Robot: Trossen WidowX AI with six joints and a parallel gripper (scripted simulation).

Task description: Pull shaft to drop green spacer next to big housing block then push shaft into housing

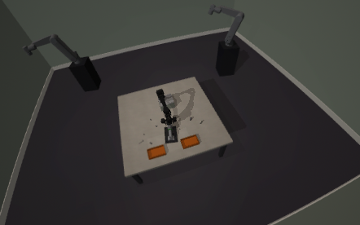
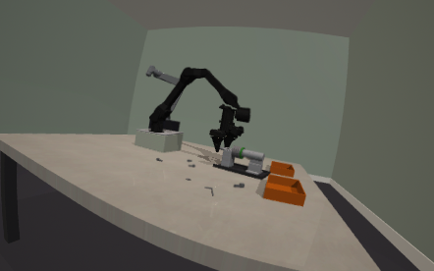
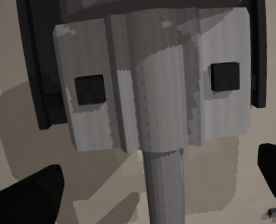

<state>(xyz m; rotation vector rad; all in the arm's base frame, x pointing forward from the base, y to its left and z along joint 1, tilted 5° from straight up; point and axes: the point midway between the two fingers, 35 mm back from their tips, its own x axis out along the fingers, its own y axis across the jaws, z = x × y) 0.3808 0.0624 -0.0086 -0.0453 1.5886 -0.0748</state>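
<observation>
My gripper tip is now 70 mm short of the grey shaft and 20 mm below it. From my gripper tip the other things lie so: green spacer 100 mm ahead, 20 mm above.
</observation>
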